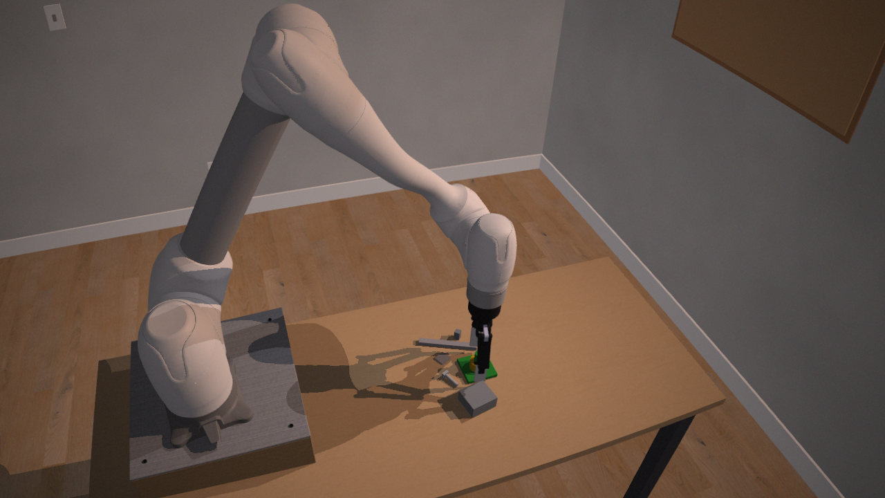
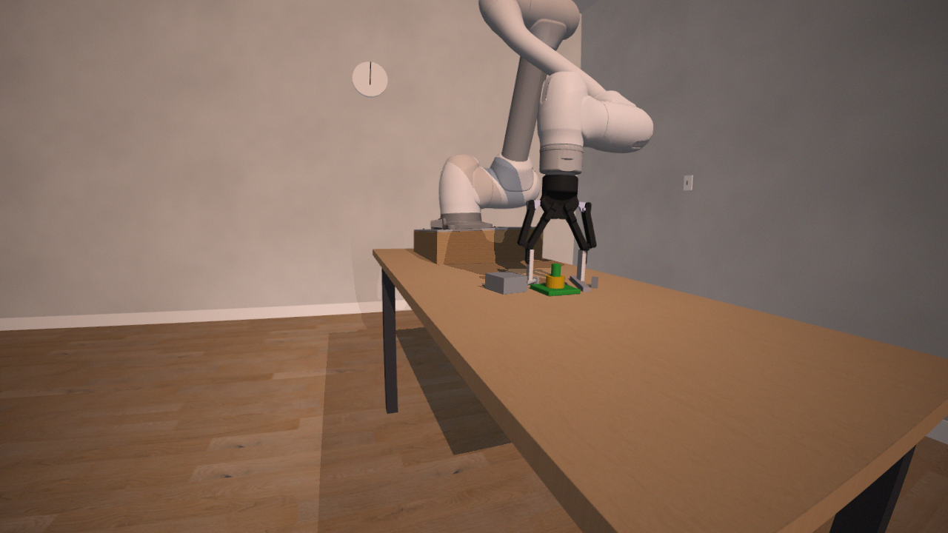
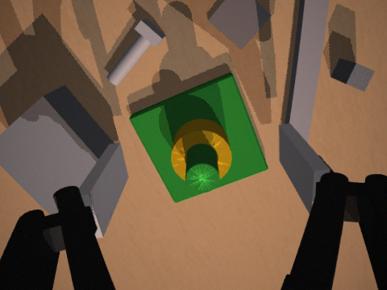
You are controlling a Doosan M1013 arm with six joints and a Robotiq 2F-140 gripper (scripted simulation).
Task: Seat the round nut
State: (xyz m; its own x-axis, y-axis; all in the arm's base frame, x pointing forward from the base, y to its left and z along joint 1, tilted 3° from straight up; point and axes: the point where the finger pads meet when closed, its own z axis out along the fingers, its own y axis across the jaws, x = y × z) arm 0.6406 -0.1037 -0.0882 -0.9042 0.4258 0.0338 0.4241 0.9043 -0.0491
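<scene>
Now: hand 80 mm past the grey bolt and 40 mm above it. Round my hand: grey block 50 mm behind, 90 mm to the right, 30 mm below; then long grey bar 30 mm behind, 100 mm to the left, 40 mm below; then small grey square plate 60 mm behind, 70 mm to the left, 40 mm below.
</scene>
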